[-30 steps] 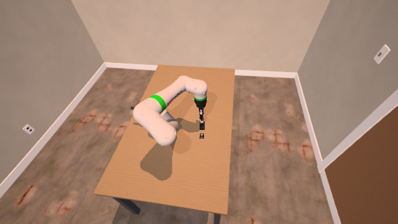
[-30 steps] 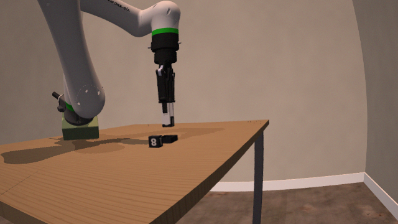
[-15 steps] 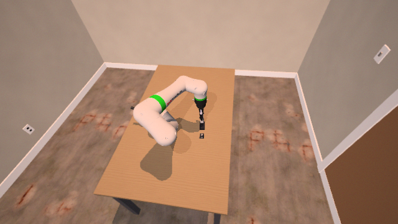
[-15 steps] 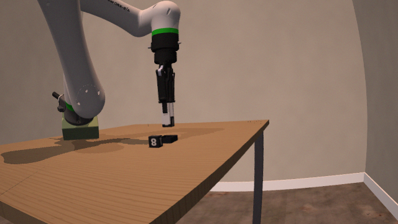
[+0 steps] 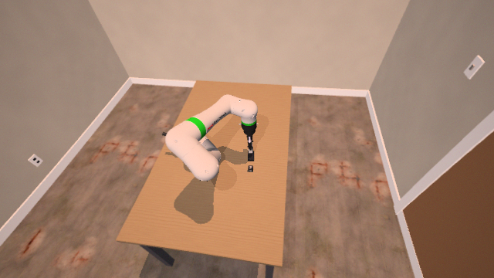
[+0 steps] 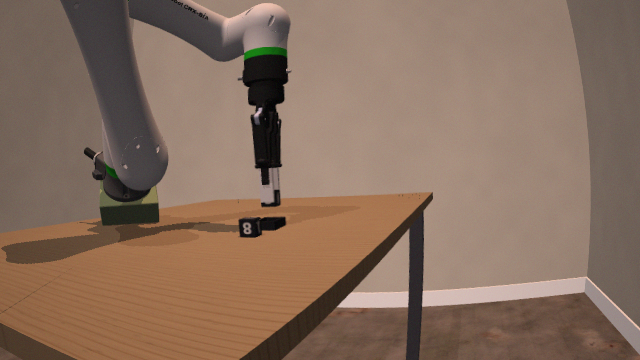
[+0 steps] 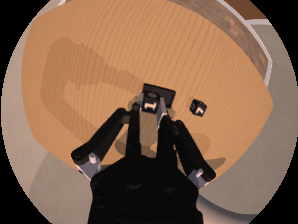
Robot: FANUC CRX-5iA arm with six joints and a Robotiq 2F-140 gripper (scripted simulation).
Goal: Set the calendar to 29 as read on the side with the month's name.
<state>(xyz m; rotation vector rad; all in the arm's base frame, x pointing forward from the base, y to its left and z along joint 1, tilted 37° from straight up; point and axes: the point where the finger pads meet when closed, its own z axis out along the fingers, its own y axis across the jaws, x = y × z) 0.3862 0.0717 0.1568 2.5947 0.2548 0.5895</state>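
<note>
Right now the black calendar tray is 20 mm to the right of my hand and 70 mm below it.
</note>
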